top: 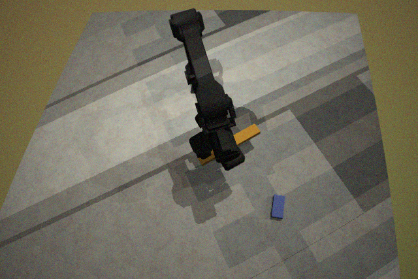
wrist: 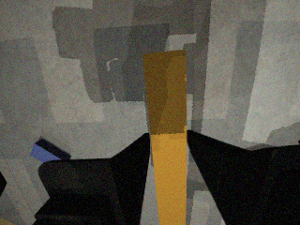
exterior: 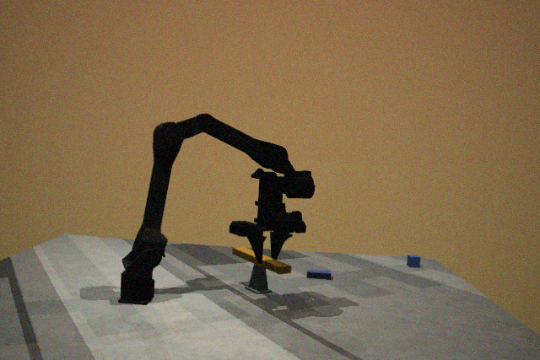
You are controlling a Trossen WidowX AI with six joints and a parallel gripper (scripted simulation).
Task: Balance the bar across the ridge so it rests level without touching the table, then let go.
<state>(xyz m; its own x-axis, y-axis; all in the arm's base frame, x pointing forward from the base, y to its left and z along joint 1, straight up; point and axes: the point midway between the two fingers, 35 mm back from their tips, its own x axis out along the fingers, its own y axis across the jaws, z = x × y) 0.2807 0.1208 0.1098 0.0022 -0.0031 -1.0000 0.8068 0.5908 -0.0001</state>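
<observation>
The yellow bar is 2 cm to the left of my gripper tip and 2 cm behind it. From my gripper tip the other things lie so: flat blue block 19 cm to the left, 14 cm ahead, 7 cm below; small blue cube 46 cm ahead, 38 cm to the left, 6 cm below.
</observation>
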